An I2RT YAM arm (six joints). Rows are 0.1 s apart.
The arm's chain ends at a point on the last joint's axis. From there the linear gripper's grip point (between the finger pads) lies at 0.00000 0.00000 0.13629 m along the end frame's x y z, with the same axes.
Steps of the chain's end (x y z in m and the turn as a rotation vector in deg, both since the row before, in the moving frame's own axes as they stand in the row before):
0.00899 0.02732 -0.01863 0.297 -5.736 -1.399
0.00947 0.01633 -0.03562 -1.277 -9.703 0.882
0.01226 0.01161 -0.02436 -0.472 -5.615 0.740
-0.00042 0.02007 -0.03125 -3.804 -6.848 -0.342
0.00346 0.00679 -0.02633 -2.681 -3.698 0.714
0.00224 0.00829 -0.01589 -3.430 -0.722 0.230
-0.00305 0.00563 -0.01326 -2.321 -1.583 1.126
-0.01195 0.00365 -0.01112 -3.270 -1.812 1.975
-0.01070 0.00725 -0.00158 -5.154 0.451 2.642
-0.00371 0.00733 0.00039 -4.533 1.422 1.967
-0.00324 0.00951 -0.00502 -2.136 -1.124 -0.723
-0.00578 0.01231 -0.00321 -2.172 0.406 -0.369
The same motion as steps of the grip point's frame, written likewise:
-0.00464 0.02678 -0.01931 0.297 -5.736 -1.399
-0.01352 0.01918 -0.03760 -1.277 -9.703 0.882
-0.00108 0.01264 -0.02502 -0.472 -5.615 0.740
-0.01663 0.02914 -0.03252 -3.804 -6.848 -0.342
-0.00537 0.01311 -0.02676 -2.681 -3.698 0.714
0.00051 0.01644 -0.01614 -3.430 -0.722 0.230
-0.00687 0.01111 -0.01342 -2.321 -1.583 1.126
-0.01639 0.01135 -0.01141 -3.270 -1.812 1.975
-0.00991 0.01951 -0.00214 -5.154 0.451 2.642
-0.00052 0.01816 -0.00008 -4.533 1.422 1.967
-0.00588 0.01461 -0.00514 -2.136 -1.124 -0.723
-0.00480 0.01747 -0.00331 -2.172 0.406 -0.369

